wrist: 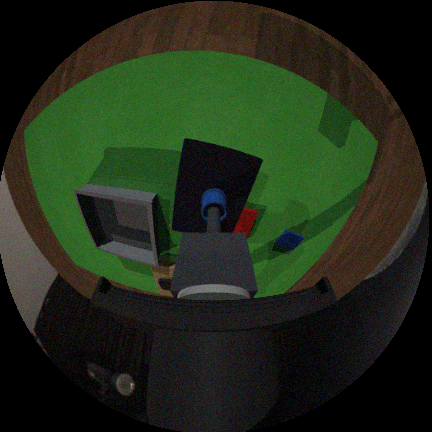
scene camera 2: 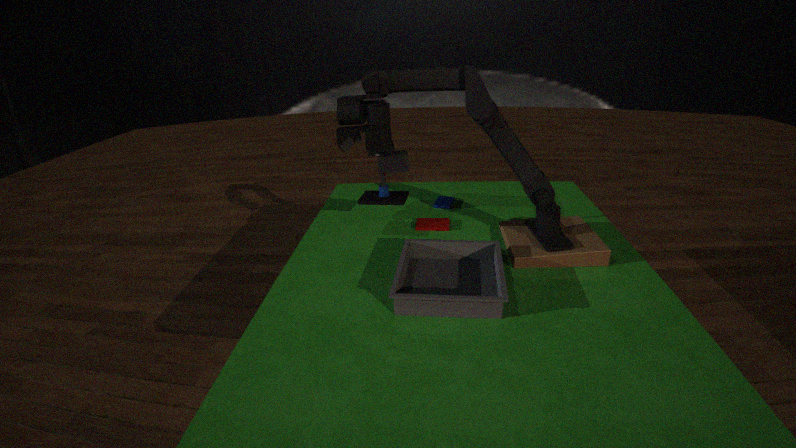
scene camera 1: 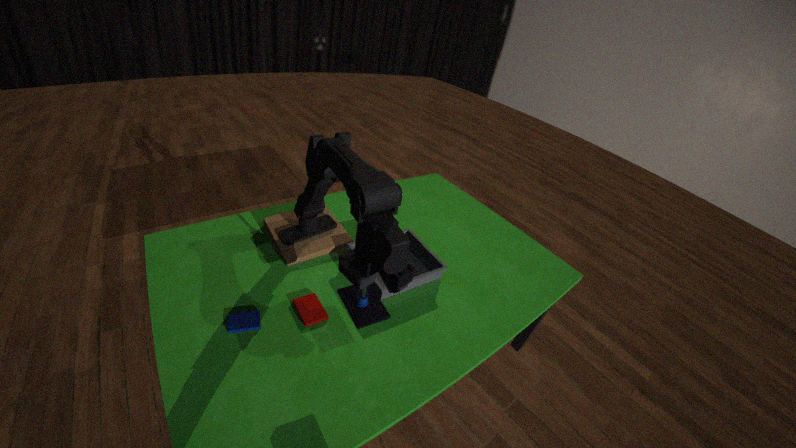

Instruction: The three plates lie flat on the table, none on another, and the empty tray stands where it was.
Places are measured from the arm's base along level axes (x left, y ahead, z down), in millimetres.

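Where they show: end effector, tool point: [wrist: 213, 195] [scene camera 2: 384, 199] [scene camera 1: 361, 305]; arm's base, origin of the base link: [scene camera 2: 547, 234] [scene camera 1: 308, 230].
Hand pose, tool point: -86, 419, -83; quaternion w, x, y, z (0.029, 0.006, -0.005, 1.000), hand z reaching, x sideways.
Observation:
Things, the pixels of their centre, and the offset from my tool point, as dx, dy, dz. Level surfaces: height alone.
- flat black plate, body centre: [wrist: 210, 196] [scene camera 1: 363, 303] [scene camera 2: 383, 197] +4, +1, -6
- green mat, its level: dz +112
- red plate, body centre: [wrist: 237, 224] [scene camera 1: 310, 309] [scene camera 2: 432, 224] -65, -131, +107
- blue plate, body centre: [scene camera 1: 244, 321] [wrist: 289, 240] [scene camera 2: 444, 202] -235, -181, +107
- grey tray, body centre: [scene camera 2: 450, 275] [wrist: 117, 225] [scene camera 1: 396, 261] +253, -144, +87
My suction cup [scene camera 1: 362, 301] [scene camera 2: 383, 191] [wrist: 214, 199] sits on the middle of a flat black plate [scene camera 1: 370, 316] [scene camera 2: 396, 196] [wrist: 217, 165] and holds it. The plate is level and very low over the green mat [scene camera 1: 473, 251] [scene camera 2: 445, 379] [wrist: 201, 100], just beside the tray. I cannot tell whether it touches the mat. A red plate [scene camera 1: 310, 308] [scene camera 2: 433, 224] [wrist: 245, 221] lies flat on the mat close by. A blue plate [scene camera 1: 242, 321] [scene camera 2: 444, 202] [wrist: 289, 239] lies flat further off. The grey tray [scene camera 1: 414, 281] [scene camera 2: 448, 306] [wrist: 116, 192] is empty.
The arm stands on a wooden base block [scene camera 1: 311, 247] [scene camera 2: 562, 257] next to the tray. The mat lies on a large brown wooden table [scene camera 1: 612, 195] [scene camera 2: 138, 251]. The arm hides part of the tray in scene camera 1.

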